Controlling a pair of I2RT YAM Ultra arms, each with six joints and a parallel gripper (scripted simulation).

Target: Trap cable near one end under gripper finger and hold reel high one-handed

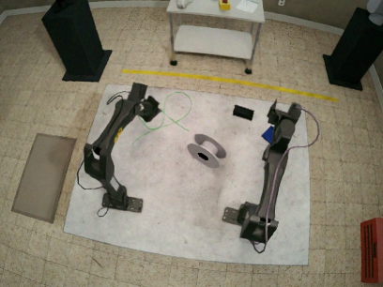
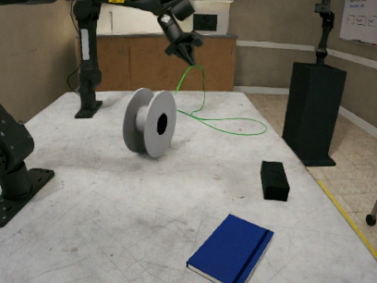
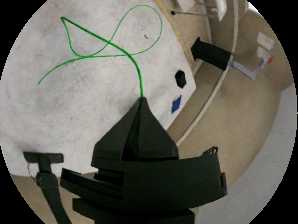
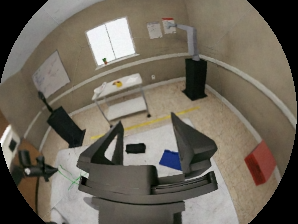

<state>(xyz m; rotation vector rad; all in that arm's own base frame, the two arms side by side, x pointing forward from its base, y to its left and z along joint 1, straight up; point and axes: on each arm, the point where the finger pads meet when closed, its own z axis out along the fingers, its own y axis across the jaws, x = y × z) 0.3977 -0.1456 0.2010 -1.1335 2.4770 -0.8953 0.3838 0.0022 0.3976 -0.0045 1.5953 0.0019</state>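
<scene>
My right hand is 31 cm above the grey reel, 28 cm to the right of it and 9 cm past it. Round my right hand: black block: 38 cm below, 19 cm ahead, 11 cm to the left; then blue notebook: 39 cm below, 8 cm to the right, 6 cm ahead.
The grey reel is 23 cm to the right of my left hand, 12 cm behind it and 11 cm below it. The rest, counted from my left hand: black block (40 cm to the right, 18 cm below, 16 cm ahead); then blue notebook (59 cm to the right, 20 cm below, 3 cm ahead).
</scene>
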